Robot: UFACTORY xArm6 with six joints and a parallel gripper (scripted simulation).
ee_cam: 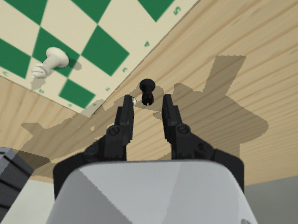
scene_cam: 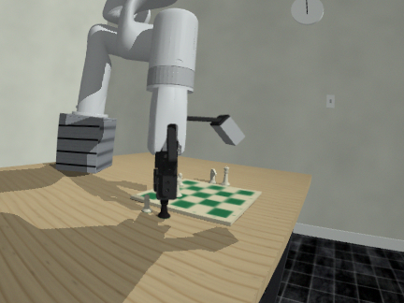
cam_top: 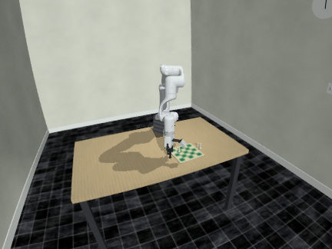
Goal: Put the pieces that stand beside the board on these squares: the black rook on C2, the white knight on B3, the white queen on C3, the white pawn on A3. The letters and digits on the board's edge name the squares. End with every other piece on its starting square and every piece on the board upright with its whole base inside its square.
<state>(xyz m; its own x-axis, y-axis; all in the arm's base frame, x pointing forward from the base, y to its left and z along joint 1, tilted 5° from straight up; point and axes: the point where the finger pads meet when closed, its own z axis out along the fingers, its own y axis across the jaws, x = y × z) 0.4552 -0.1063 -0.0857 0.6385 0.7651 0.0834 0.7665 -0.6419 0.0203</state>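
My gripper is now 40 mm above the black rook. Also, from my hand: chessboard: 140 mm to the left, 60 mm below, 10 mm behind; then white knight: 90 mm to the left, 50 mm behind, 30 mm below.
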